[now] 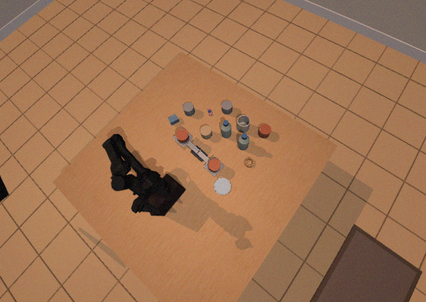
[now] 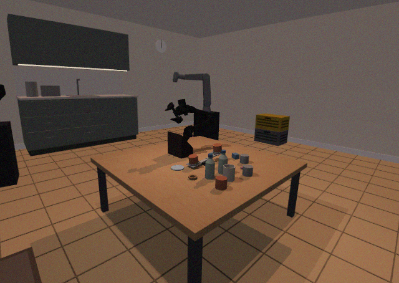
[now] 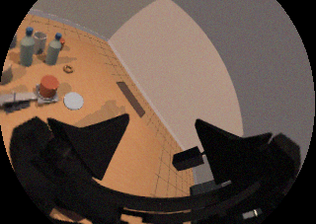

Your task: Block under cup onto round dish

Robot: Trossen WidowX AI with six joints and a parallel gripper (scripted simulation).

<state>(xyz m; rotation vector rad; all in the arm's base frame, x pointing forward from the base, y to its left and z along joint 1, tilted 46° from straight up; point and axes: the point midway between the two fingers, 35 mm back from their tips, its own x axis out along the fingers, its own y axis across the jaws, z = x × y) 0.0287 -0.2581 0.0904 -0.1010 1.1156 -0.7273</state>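
The grey block lies 33 cm below my gripper tip, 30 cm ahead of it and 6 cm to the left of it. Round my gripper tip: grey balance: 33 cm below, 29 cm ahead, 20 cm to the left; blue block: 49 cm to the left, 35 cm below, 32 cm ahead; pale blue round dish: 37 cm below, 25 cm ahead, 5 cm to the right.
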